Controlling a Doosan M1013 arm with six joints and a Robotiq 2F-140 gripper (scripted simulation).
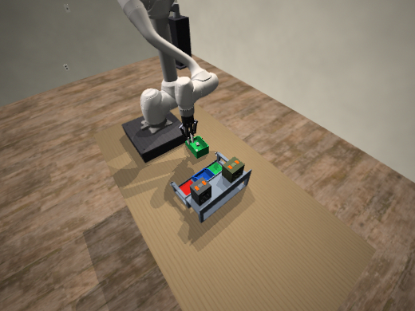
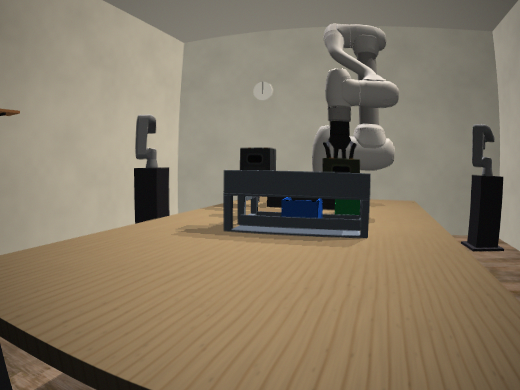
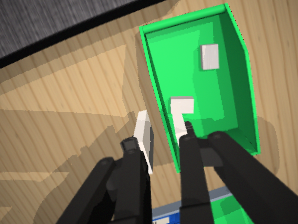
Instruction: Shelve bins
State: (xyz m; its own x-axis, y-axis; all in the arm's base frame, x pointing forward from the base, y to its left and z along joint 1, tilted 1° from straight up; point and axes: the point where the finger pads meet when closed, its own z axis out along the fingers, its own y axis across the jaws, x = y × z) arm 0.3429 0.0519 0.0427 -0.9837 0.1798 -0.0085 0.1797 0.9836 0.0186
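Right now the green bin is 5 cm to the left of my hand and 9 cm below it. The rest, counted from my hand: blue bin: 28 cm ahead, 11 cm to the right, 9 cm below; olive box: 38 cm ahead, 2 cm above; black box: 36 cm ahead, 23 cm to the right, 3 cm above.
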